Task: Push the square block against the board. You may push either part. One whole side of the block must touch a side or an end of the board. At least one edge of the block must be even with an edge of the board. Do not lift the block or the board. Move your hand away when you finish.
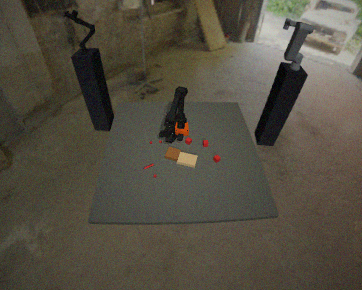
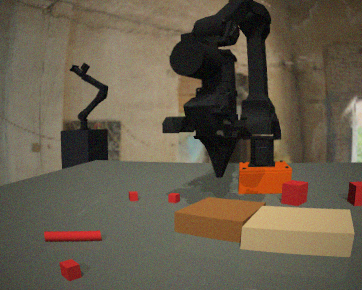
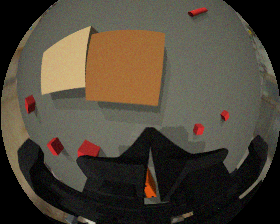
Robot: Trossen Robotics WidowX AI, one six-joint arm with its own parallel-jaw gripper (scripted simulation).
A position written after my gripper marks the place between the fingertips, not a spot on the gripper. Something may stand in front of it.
My gripper (image 2: 219,177) is shut, with nothing in its grasp. I also see a tan board (image 2: 309,231) and a brown square block (image 2: 215,218).
The tan board is seen too in image 3 (image 3: 63,66). The brown square block also shows in image 3 (image 3: 122,66). My gripper also shows in image 3 (image 3: 149,130).
